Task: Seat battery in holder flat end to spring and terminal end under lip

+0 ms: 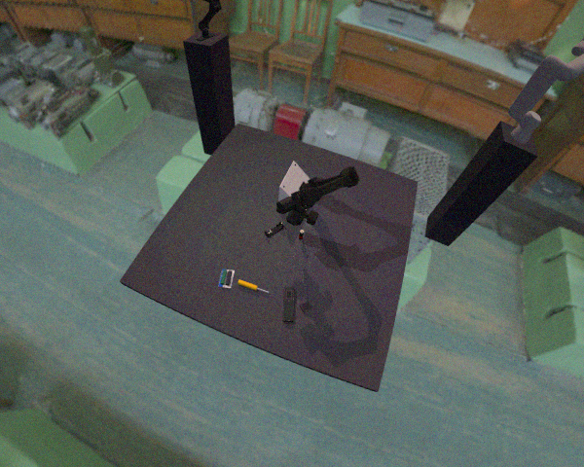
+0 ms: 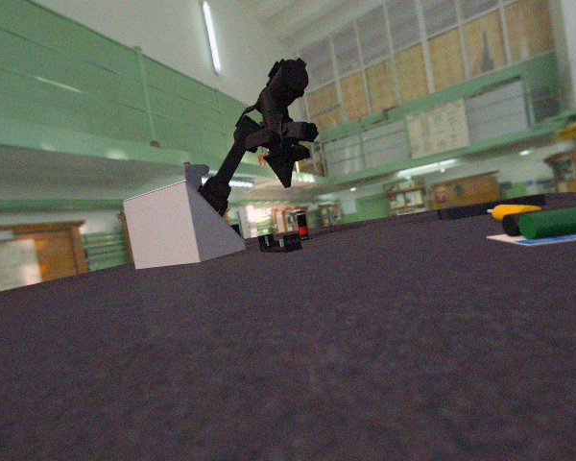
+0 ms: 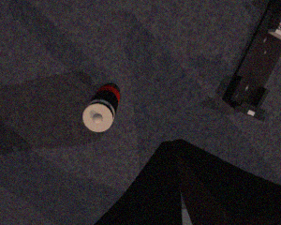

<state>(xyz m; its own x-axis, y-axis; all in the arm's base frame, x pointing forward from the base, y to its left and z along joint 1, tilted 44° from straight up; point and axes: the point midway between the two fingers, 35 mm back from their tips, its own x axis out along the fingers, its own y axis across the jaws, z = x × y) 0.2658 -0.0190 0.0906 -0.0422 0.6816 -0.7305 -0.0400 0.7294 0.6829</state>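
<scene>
Now: gripper tip 9 cm above the battery and 4 cm to the right of it. Round my gripper tip: yellow-handled screwdriver 35 cm ahead, 11 cm below, 5 cm to the right.
</scene>
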